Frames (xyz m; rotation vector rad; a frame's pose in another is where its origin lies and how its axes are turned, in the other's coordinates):
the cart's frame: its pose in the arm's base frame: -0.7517 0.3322 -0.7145 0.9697 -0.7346 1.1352
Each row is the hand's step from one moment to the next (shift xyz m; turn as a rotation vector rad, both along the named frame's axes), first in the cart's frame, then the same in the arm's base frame.
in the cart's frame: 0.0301 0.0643 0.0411 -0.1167 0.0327 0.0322
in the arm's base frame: -0.0536 -0.0177 0.0595 -0.0640 -0.0718 -0.0804
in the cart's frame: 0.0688 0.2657 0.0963 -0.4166 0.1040 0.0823
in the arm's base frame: -0.2365 -0.0283 0.1669 -0.2162 -0.2282 -0.3038
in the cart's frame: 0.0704 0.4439 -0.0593 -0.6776 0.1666 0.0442
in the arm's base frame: -0.4065 0.1352 0.1483 -0.3488 -0.2899 -0.5321
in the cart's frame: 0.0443 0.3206 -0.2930 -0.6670 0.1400 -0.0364
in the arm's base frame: -0.2941 0.3226 -0.0026 -0.3199 -0.2156 -0.5630
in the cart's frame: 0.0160 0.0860 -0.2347 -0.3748 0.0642 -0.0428
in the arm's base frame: -0.0770 0.2301 -0.0620 -0.1657 -0.1026 -0.3293
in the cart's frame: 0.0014 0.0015 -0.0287 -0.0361 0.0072 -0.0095
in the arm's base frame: -0.0009 0.0268 -0.0103 -0.0169 -0.0049 -0.0337
